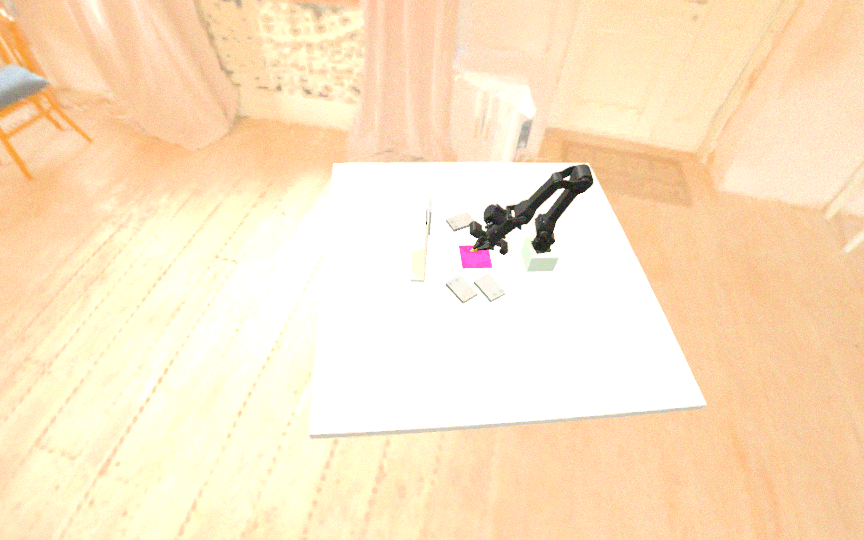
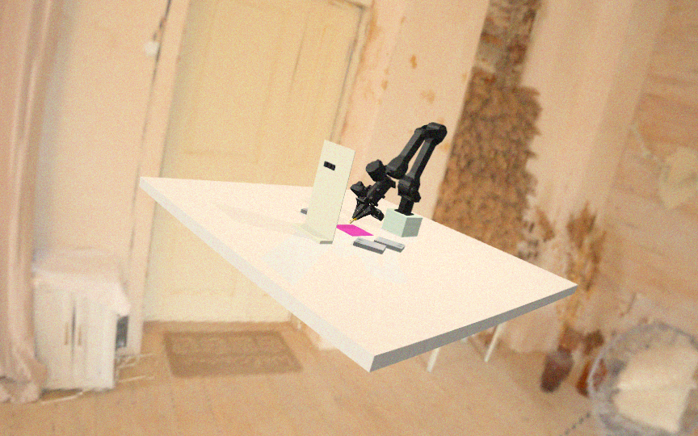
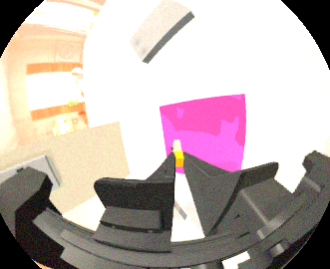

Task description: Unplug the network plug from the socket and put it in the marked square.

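My gripper tip is 10 mm past the magenta marked square and 40 mm above it. From my gripper tip the other things lie so: upright panel 210 mm ahead, 10 mm to the right, 100 mm above; plug right at my gripper tip.
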